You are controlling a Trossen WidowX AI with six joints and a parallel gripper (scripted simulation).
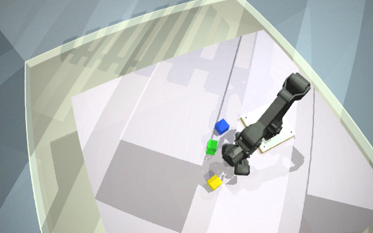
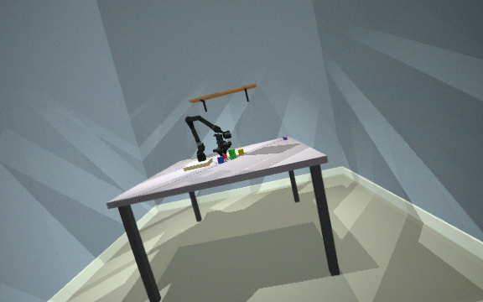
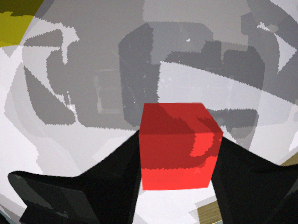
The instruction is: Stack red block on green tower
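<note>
Now: gripper tip 170 mm to the left of the blue block, 10 mm below it and 10 mm past it. From my gripper tip the other things lie so: yellow block 150 mm ahead, 50 mm to the left, 10 mm above; purple block 600 mm ahead, 340 mm to the left; red block 10 mm above.
</note>
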